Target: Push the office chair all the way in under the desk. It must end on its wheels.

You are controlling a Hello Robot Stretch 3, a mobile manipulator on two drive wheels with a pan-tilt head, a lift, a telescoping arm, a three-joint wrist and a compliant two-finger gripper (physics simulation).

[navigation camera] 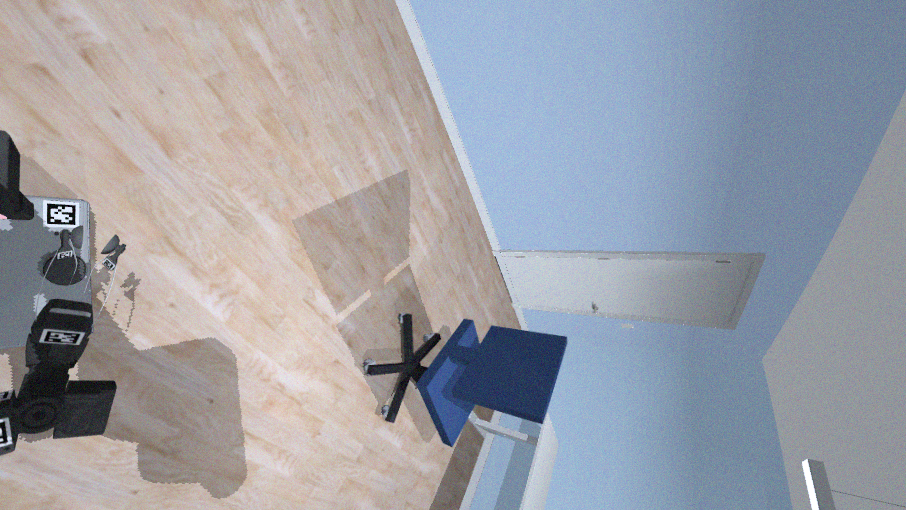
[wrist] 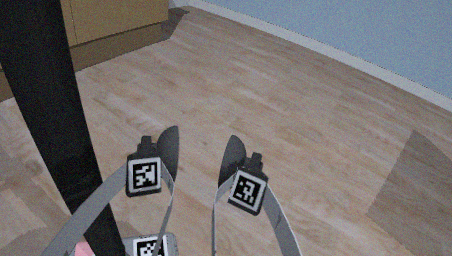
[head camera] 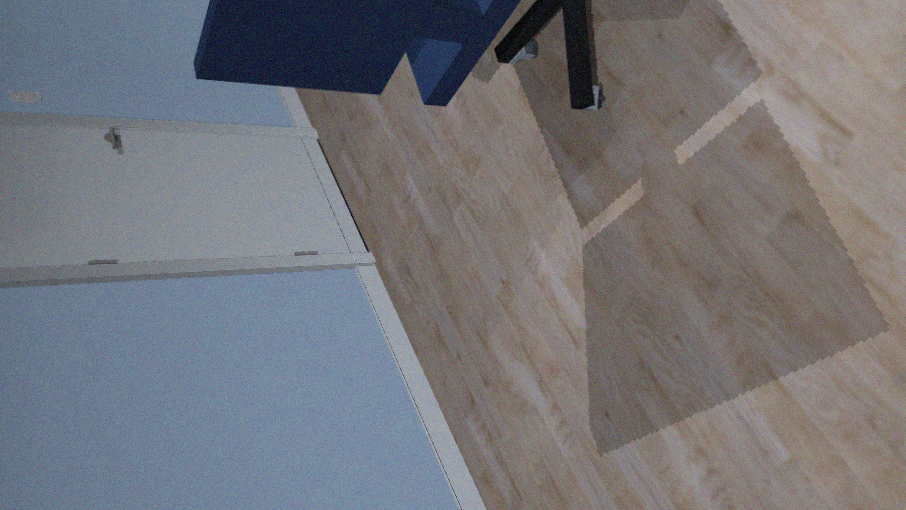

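Seen in the pictures: gripper, between the fingertips: (navigation camera: 98, 231) (wrist: 202, 149); robot's base, origin of its link: (navigation camera: 64, 266).
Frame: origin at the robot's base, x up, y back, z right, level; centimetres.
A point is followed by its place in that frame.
The blue office chair (head camera: 336, 41) @(y -129.7, x 74.3, z 42.1 cm) (navigation camera: 507, 373) @(y -117.2, x 78.6, z 48.5 cm) stands upright, its black star base on casters on the floor. Its seat and backrest lie near what looks like the white desk (navigation camera: 538, 471) @(y -203.0, x 72.1, z 159.8 cm), partly shown at the bottom of the navigation view. The backrest hides part of the desk; how far the seat is under the top I cannot tell. In the head view the chair is cut off at the top. The desk does not show in the wrist view. My gripper (navigation camera: 93, 245) @(y -5.0, x 47.6, z -8.2 cm) (wrist: 202, 149) @(y -5.0, x 47.6, z -8.2 cm) is open and empty over the front of my base, well apart from the chair.
A white door (head camera: 190, 196) @(y -296.7, x 67.0, z 28.4 cm) (navigation camera: 634, 285) @(y -295.3, x 126.8, z 26.7 cm) is in the blue wall behind the chair. A wooden cabinet (wrist: 120, 22) @(y 11.8, x 20.2, z -123.3 cm) stands at the upper left of the wrist view. My base (navigation camera: 19, 272) @(y 7.0, x 15.9, z 0.2 cm) is at the left of the navigation view, with floor between it and the chair.
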